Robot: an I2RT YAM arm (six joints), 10 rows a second.
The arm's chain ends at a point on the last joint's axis. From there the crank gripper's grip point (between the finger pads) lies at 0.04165 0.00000 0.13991 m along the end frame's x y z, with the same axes.
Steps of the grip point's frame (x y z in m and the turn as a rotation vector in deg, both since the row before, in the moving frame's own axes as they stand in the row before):
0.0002 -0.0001 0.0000 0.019 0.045 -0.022
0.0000 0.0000 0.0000 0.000 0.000 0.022
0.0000 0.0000 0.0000 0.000 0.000 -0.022
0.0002 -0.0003 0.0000 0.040 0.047 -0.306
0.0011 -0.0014 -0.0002 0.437 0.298 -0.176
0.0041 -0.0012 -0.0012 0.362 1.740 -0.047
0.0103 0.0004 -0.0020 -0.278 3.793 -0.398
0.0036 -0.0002 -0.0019 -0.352 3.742 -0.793
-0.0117 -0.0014 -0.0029 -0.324 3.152 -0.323
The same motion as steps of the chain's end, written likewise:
0.0001 0.0000 0.0000 0.019 0.045 -0.022
0.0000 0.0000 0.0000 0.000 0.000 0.022
0.0000 0.0000 0.0000 0.000 0.000 -0.022
0.0001 0.0000 0.0000 0.040 0.047 -0.306
0.0004 -0.0002 0.0000 0.437 0.298 -0.176
-0.0001 -0.0003 0.0001 0.362 1.740 -0.047
0.0011 0.0000 0.0011 -0.278 3.793 -0.398
-0.0054 -0.0004 0.0011 -0.352 3.742 -0.793
-0.0193 -0.0019 -0.0004 -0.324 3.152 -0.323

